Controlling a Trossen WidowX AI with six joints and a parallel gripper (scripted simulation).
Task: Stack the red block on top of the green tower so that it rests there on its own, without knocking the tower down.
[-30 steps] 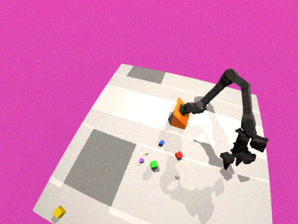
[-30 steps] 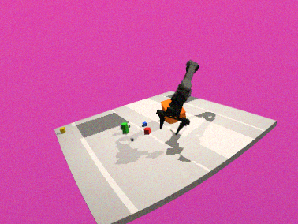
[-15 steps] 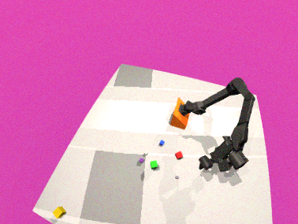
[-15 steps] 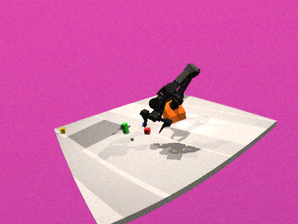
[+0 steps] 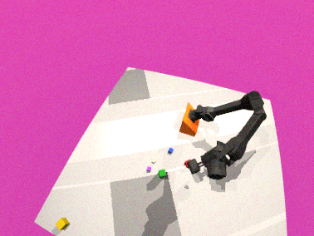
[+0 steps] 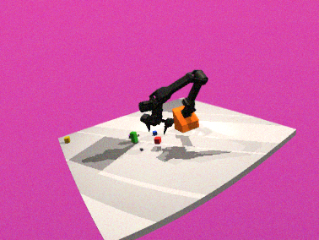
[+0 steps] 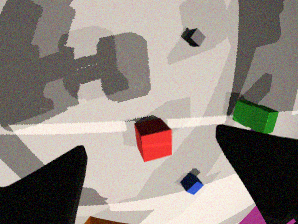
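The red block is 2 cm behind my gripper tip, 4 cm to the right of it and 7 cm below it. From my gripper tip the other things lie so: yellow block 52 cm ahead, 54 cm to the right, 6 cm below; then purple block 9 cm ahead, 24 cm to the right, 7 cm below; then blue block 6 cm behind, 16 cm to the right, 7 cm below.
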